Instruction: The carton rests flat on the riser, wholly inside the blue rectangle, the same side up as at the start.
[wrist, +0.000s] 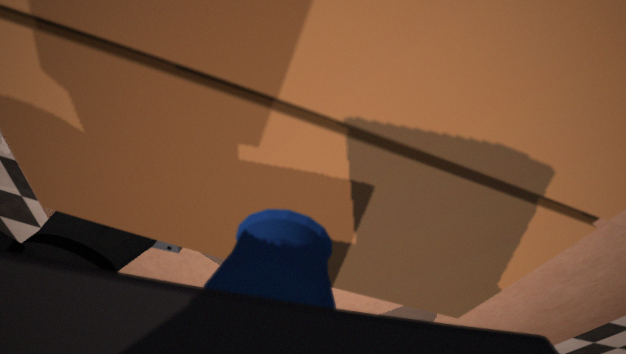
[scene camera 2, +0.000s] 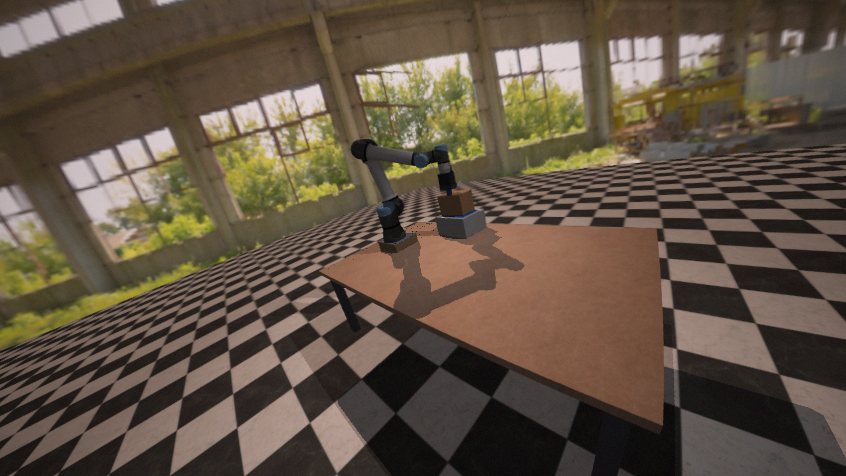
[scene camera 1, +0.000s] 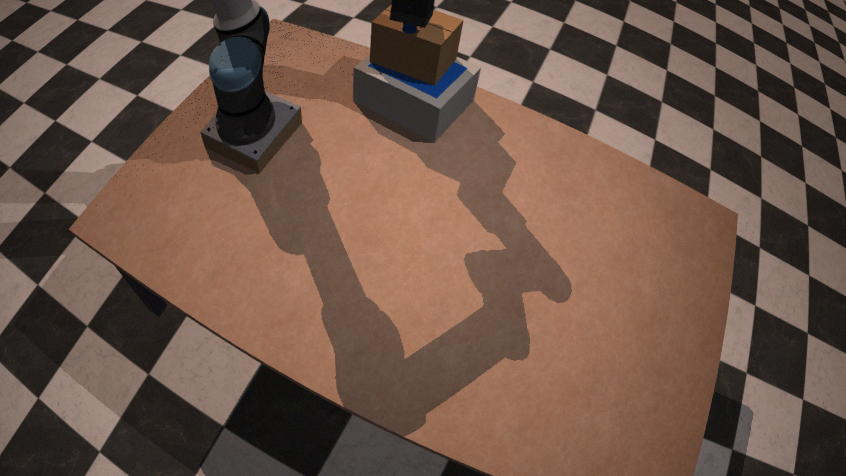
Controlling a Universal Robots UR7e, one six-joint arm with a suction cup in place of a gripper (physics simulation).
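Where they show: hand, tool point: point(wrist: 290, 221) point(scene camera 2: 449, 196) point(scene camera 1: 409, 33); arm's base, link origin: point(scene camera 2: 395, 237) point(scene camera 1: 245, 120).
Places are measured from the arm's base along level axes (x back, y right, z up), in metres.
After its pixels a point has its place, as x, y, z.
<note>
The brown carton point(scene camera 1: 414, 50) @[-0.335, -0.241, 0.146] point(scene camera 2: 455, 204) @[-0.355, -0.239, 0.131] point(wrist: 438, 66) stands flat on the grey riser point(scene camera 1: 408, 106) @[-0.354, -0.182, 0.017] point(scene camera 2: 461, 226) @[-0.414, -0.168, 0.014] at the table's far edge, seam side up. It sits over the blue rectangle point(scene camera 1: 452, 79) @[-0.428, -0.278, 0.060], of which a strip shows along its front and right side. My blue suction cup point(scene camera 1: 409, 26) point(scene camera 2: 448, 191) point(wrist: 282, 228) points straight down and presses on the carton's top face near the seam. The carton's top fills the wrist view.
The arm's base point(scene camera 1: 251, 133) @[-0.048, 0.042, 0.016] point(scene camera 2: 396, 241) @[-0.061, 0.047, -0.005] is bolted to the table point(scene camera 1: 591, 296) @[-0.895, 0.093, -0.060] point(scene camera 2: 562, 307) @[-1.021, 0.309, -0.060] left of the riser. The arm's shadow falls across the table's middle. Checkered floor lies all around.
</note>
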